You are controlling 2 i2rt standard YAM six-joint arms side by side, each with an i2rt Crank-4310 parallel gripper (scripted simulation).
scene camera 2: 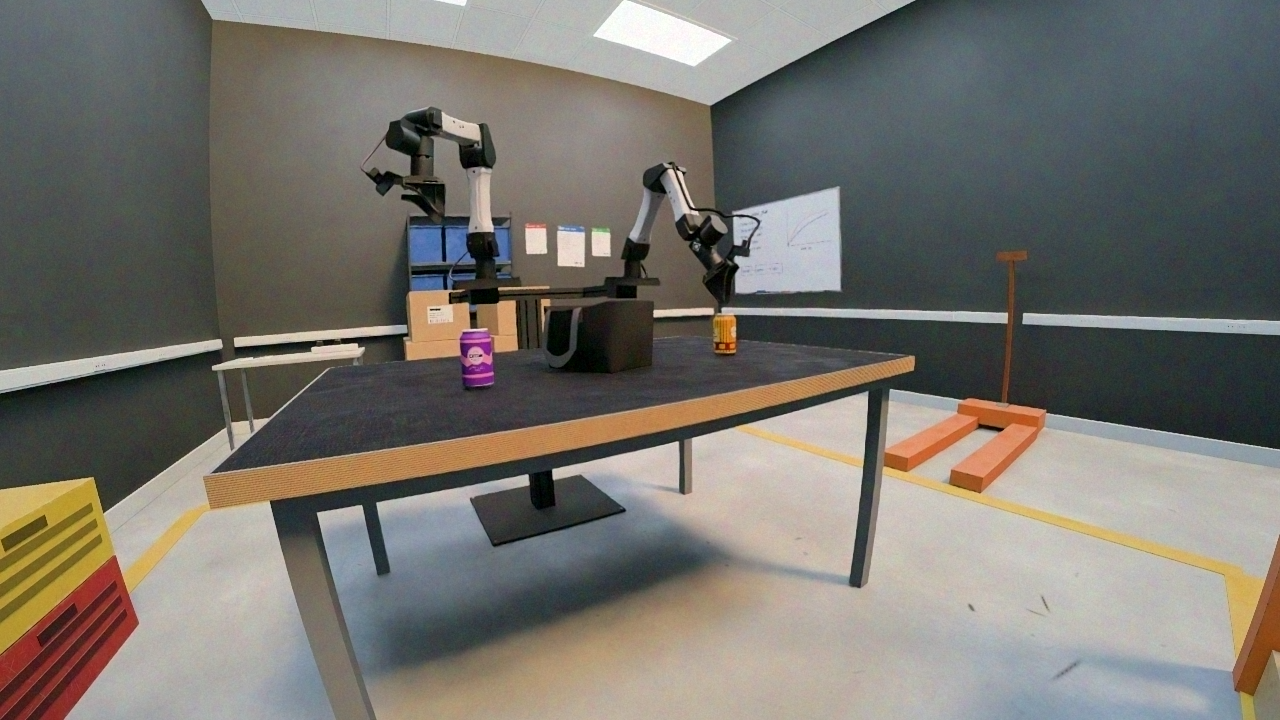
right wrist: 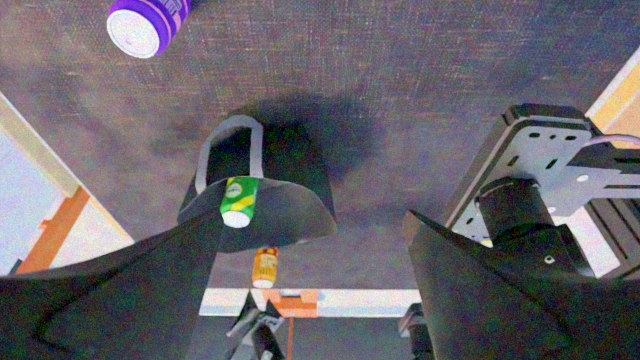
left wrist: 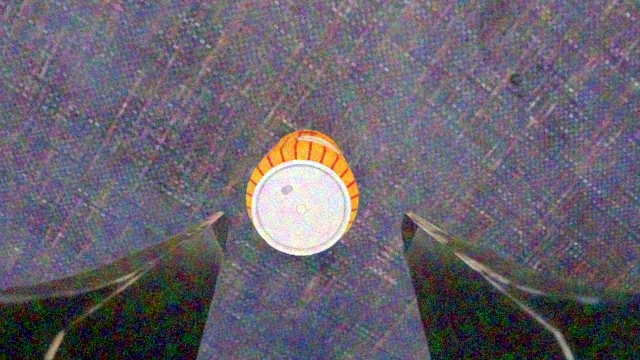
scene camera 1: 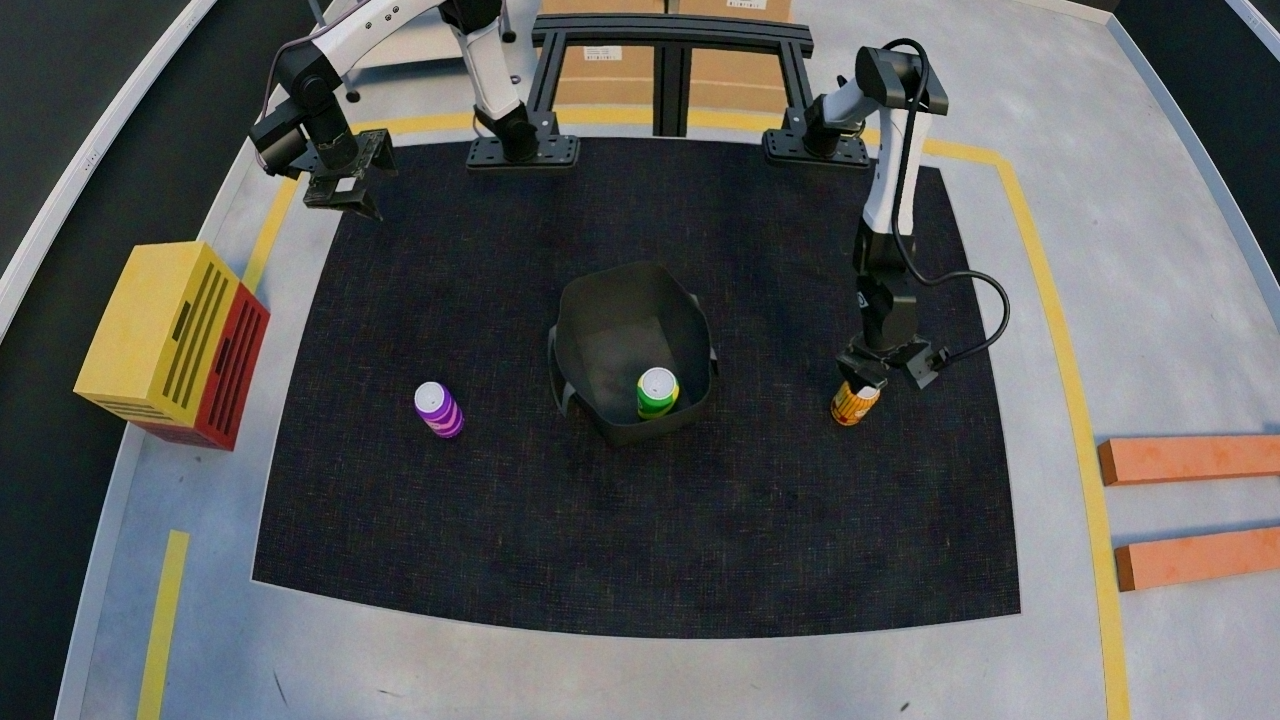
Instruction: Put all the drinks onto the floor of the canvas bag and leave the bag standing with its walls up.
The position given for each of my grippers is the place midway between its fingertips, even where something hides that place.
In view: my left gripper (scene camera 1: 870, 381), my right gripper (scene camera 1: 387, 197) and a purple can (scene camera 2: 475, 345).
My left gripper is seen too in scene camera 2 (scene camera 2: 725, 303), in the right wrist view (right wrist: 258, 294) and in the left wrist view (left wrist: 315, 218). My right gripper is seen too in scene camera 2 (scene camera 2: 440, 220) and in the right wrist view (right wrist: 313, 214). The left wrist view misses the purple can: it is out of frame.
